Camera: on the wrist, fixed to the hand. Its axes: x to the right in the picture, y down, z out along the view.
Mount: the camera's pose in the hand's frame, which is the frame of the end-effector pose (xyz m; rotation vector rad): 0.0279 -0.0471 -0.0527 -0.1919 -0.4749 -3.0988
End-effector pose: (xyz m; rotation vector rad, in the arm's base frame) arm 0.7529 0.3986 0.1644 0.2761 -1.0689 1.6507
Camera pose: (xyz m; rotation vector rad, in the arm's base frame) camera 0.8006 0.4565 0.1764 1.1853 -0.0239 -1.3391
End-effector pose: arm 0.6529 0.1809 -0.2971 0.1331 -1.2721 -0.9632
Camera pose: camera 0.6717 0.1114 -0.3215 -1.0959 0.0488 1.7615
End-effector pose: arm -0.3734 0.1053 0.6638 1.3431 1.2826 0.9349
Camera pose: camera -0.4302 0.1371 0.6246 -1.2031 1.0882 -1.3351
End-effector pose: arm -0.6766 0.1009 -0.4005 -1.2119 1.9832 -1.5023
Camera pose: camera -0.7110 0.1067 -0.3330 1.9491 1.0398 0.1873
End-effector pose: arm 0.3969 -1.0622 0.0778 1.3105 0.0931 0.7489
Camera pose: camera 0.4146 -1.0059 0.0300 -0.0882 1.1651 -2.0572
